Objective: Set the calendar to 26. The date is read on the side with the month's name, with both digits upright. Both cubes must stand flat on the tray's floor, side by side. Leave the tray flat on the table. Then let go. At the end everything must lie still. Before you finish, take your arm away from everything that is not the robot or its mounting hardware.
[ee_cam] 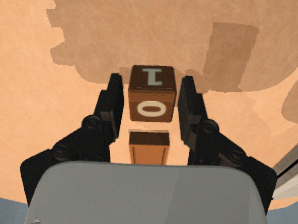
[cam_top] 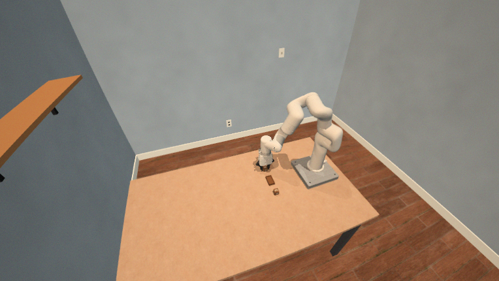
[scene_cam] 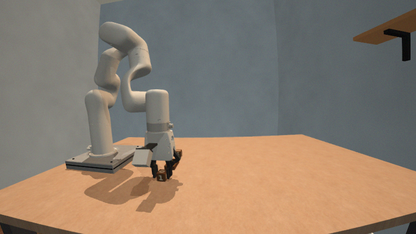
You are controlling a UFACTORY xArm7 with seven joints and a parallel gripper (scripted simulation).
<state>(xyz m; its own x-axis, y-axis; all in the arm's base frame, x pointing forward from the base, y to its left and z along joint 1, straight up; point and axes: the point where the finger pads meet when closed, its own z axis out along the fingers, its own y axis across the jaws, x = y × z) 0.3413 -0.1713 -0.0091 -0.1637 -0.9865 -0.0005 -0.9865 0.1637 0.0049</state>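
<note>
Now: the brown cube 10 mm below my hand. Also, from my hand: brown tray 20 mm ahead, 110 mm to the left, 20 mm below.
</note>
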